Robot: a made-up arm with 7 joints. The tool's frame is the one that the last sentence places.
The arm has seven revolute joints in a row. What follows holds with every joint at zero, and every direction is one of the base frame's. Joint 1 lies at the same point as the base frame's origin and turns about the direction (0, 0.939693, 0.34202), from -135 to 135 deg. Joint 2 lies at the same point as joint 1 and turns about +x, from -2.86 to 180 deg. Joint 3 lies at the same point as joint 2 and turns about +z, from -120 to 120 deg. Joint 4 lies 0.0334 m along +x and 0.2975 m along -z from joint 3 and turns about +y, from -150 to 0.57 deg. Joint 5 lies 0.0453 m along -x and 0.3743 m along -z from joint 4 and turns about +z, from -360 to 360 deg. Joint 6 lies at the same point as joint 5 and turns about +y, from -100 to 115 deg. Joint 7 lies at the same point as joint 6 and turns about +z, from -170 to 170 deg. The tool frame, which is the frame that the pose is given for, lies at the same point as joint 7; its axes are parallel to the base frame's.
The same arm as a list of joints. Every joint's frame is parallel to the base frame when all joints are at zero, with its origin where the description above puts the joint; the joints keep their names.
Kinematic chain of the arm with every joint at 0, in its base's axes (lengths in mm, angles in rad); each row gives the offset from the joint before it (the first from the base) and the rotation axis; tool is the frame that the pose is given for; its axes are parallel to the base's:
joint 1: xyz 0 0 0 axis 0 0.9397 0.342
joint 2: xyz 0 0 0 axis +x
joint 3: xyz 0 0 0 axis +z
joint 4: xyz 33.4 0 -297.5 axis +y
joint 5: xyz -45.3 0 -374.3 axis +z
joint 6: xyz 0 0 0 axis +y
joint 7: xyz 0 0 0 axis +z
tool: xyz 0 0 0
Joint limits (rad, base to tool): -2.3562..2.3562 -0.0499..3.1416 -2.0944..2.0944 -2.618..0.0099 -6.2832..6.2832 -1.7453..2.0071 -2.9671..2.9671

